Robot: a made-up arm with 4 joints. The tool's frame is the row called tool. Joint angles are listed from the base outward.
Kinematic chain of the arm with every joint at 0, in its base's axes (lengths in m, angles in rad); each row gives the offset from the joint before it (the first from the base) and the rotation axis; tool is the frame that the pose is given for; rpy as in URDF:
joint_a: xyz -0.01 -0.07 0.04 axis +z
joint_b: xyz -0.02 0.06 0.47 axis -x
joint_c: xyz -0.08 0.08 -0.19 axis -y
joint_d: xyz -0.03 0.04 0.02 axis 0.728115 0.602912 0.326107
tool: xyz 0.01 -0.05 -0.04 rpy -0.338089 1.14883 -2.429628
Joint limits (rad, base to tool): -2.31..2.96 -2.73..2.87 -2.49..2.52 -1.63..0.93
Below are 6 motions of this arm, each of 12 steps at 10 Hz.
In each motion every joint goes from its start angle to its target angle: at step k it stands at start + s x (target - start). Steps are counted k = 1, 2, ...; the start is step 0. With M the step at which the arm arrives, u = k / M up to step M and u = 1 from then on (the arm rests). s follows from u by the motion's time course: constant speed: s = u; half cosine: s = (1 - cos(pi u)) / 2; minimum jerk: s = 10 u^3 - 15 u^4 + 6 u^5.
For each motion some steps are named. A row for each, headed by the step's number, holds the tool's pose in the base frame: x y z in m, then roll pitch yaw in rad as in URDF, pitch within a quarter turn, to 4 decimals.
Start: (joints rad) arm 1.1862 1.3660 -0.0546 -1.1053
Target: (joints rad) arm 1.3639 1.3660 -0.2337 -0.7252
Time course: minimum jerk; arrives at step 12
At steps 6, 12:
6: 0.0370 -0.2140 0.4229 0.9991 -0.6775 -0.4349
12: 0.0581 -0.2066 0.4210 0.8730 -0.5477 -0.4664

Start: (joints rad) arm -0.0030 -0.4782 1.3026 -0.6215
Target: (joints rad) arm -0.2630 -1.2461 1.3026 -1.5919
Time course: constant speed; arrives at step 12
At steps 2, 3, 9, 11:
2: -0.1236 0.1603 0.3696 2.8179 0.6275 -0.6410
3: -0.1223 0.1719 0.3799 2.8945 0.6689 -0.6967
9: -0.1048 0.2337 0.4551 -2.9969 1.0343 -1.0082
11: -0.0957 0.2491 0.4856 -2.8946 1.1920 -1.1034

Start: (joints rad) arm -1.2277 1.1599 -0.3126 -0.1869
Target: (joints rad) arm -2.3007 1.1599 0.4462 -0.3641
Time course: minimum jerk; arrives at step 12
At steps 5, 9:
5: -0.1027 0.0523 0.3733 0.5927 -0.0255 2.8642
9: -0.0235 0.0830 0.3742 0.8235 -0.0808 2.6829

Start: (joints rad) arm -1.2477 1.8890 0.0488 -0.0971
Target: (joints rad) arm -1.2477 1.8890 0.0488 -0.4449
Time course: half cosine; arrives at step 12
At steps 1, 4, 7, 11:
1: -0.1965 -0.0074 0.5111 0.7134 -0.6405 -3.0950
4: -0.1924 -0.0060 0.5121 0.7476 -0.6930 -3.0606
7: -0.1860 -0.0033 0.5132 0.8015 -0.7803 -3.0063
11: -0.1801 -0.0003 0.5136 0.8499 -0.8636 -2.9574

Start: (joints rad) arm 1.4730 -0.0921 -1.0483 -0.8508
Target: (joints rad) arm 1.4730 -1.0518 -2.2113 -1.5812
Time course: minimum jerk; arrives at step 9
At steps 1, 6, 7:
1: -0.1496 -0.1506 0.3605 -0.2639 0.3881 -0.7957
6: -0.2402 -0.0882 0.4460 -0.8569 0.6757 -0.4703
7: -0.2543 -0.0796 0.4654 -0.9110 0.8015 -0.3828

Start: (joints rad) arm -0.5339 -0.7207 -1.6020 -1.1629
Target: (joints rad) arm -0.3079 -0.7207 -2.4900 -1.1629
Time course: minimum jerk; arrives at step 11
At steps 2, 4, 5, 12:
2: 0.0404 0.1404 0.4291 -0.8374 0.5826 -2.7190
4: 0.0373 0.1447 0.4233 -0.9737 0.5030 -2.6173
5: 0.0341 0.1488 0.4185 -1.0753 0.4479 -2.5351
12: 0.0125 0.1679 0.3994 -1.4551 0.2876 -2.1943

